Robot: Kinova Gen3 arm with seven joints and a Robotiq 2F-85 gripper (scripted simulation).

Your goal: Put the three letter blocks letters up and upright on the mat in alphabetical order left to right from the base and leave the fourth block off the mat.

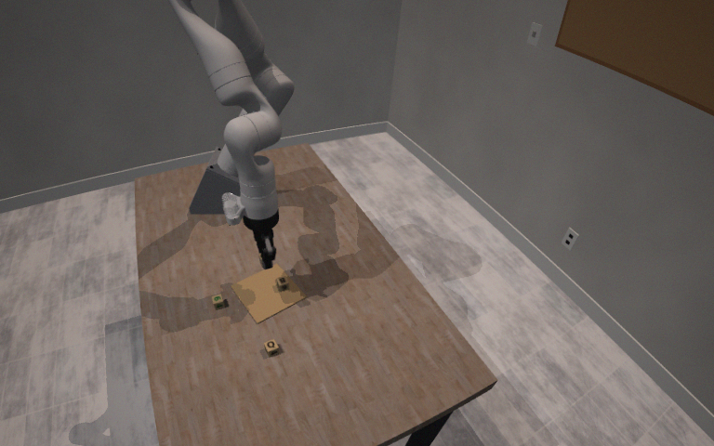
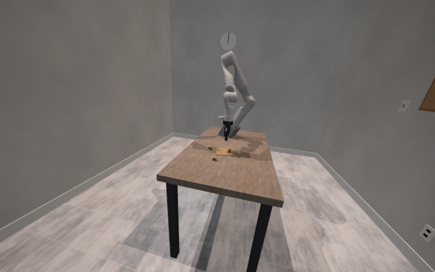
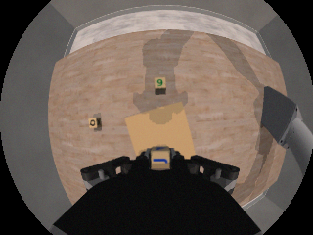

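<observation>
My gripper is now 1 cm to the left of the tan mat and 12 cm above it. Round my hand: block 17 cm ahead, 2 cm to the right, 11 cm below.
</observation>
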